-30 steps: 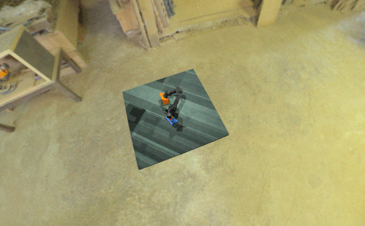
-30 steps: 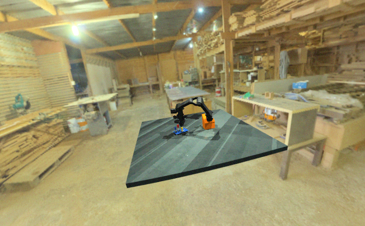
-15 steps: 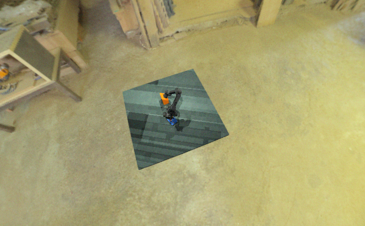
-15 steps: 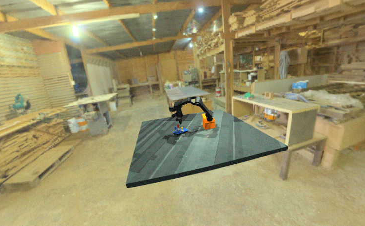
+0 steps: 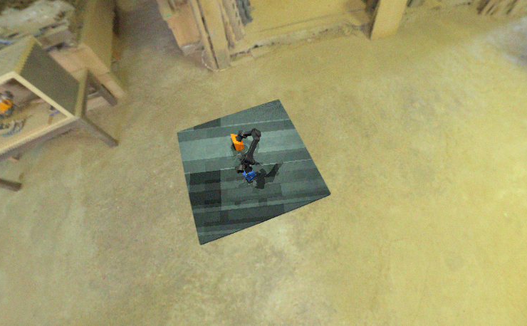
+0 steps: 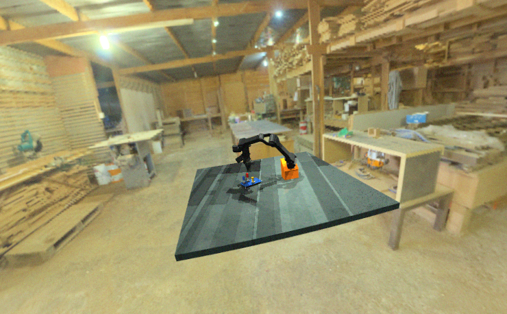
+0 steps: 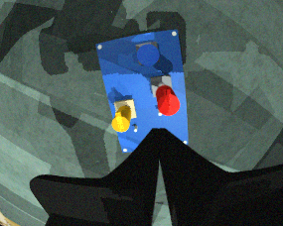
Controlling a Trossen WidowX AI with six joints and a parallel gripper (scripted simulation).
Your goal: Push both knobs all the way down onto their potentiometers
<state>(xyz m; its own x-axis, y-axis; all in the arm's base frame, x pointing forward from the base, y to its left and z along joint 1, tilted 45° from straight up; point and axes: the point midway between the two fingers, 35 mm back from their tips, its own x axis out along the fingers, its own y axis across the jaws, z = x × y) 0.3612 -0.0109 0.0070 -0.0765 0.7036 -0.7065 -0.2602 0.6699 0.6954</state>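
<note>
My gripper tip is now 40 mm above the red knob, 10 mm to the left of it and 10 mm short of it. Round my gripper tip: yellow knob 70 mm below, 30 mm to the left, 30 mm behind.
</note>
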